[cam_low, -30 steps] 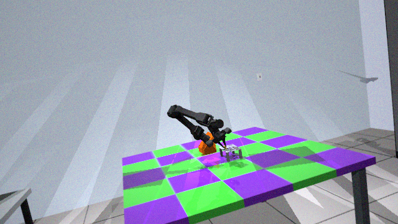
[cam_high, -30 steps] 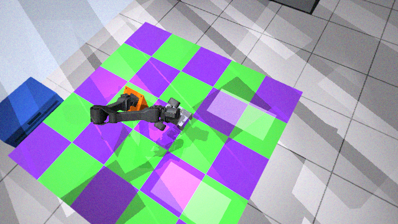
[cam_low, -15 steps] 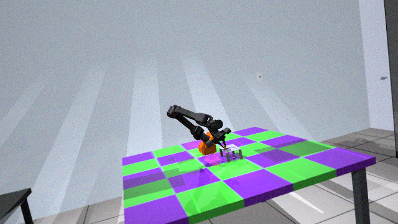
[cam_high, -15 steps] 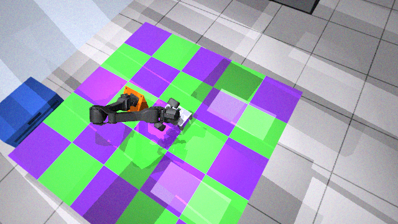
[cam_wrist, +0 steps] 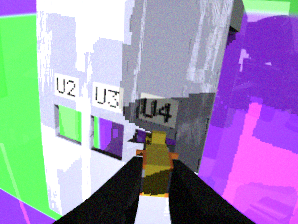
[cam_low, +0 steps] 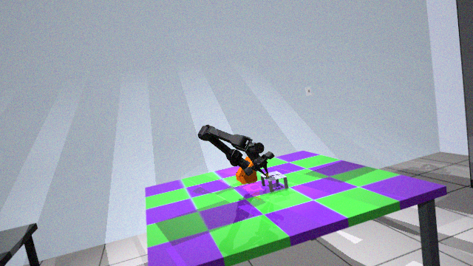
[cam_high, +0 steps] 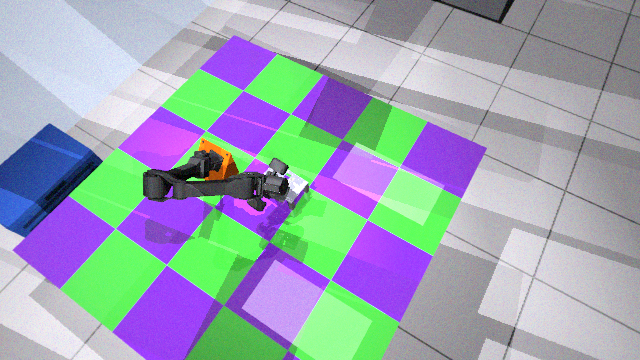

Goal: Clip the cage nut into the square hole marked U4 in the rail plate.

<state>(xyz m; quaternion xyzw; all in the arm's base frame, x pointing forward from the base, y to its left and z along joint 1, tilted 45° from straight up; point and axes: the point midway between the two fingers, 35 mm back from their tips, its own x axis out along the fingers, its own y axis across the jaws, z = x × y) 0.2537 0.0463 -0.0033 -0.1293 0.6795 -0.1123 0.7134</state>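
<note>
Now: gripper tip 1 cm above the cage nut.
</note>
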